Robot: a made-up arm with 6 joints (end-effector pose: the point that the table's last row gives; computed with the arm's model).
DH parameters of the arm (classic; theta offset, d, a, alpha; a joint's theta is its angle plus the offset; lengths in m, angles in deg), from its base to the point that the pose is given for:
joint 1: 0 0.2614 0 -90
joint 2: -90 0 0.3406 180
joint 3: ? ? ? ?
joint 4: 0 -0.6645 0 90
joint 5: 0 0.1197 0 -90
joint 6: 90 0 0 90
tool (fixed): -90 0 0 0
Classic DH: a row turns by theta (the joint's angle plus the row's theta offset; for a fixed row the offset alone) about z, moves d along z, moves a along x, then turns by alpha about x.
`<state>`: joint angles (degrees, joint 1 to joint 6).
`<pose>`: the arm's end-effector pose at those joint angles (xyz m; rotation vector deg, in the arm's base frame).
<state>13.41 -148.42 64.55 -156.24 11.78 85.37</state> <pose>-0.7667 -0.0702 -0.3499 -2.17 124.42 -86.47</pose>
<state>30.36 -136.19 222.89 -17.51 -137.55 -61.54</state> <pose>0.4270 0.1179 -0.0311 -1.07 132.64 -39.64</pose>
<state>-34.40 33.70 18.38 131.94 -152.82 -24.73</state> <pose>0.7493 -0.4161 0.4551 38.73 -48.46 148.63</pose>
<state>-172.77 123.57 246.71 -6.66 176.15 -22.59</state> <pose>0.0524 0.1265 0.6371 -90.02 15.29 152.55</pose>
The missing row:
joint 3: 0 0 0 -90
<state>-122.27 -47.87 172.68 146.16 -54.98 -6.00</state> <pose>0.4654 0.5508 0.0072 -8.20 105.35 41.00</pose>
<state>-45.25 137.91 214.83 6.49 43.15 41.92</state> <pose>0.1729 -0.3433 0.6590 -79.57 -99.82 -72.17</pose>
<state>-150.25 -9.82 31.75 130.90 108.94 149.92</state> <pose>-0.2902 -0.2561 1.1056 92.71 -19.55 -87.80</pose>
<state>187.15 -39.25 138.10 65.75 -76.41 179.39</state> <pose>0.8713 0.1589 0.4469 -52.08 -73.35 48.38</pose>
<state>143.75 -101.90 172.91 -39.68 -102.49 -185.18</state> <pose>0.3397 -0.1349 -0.4774 -4.00 -8.83 -75.03</pose>
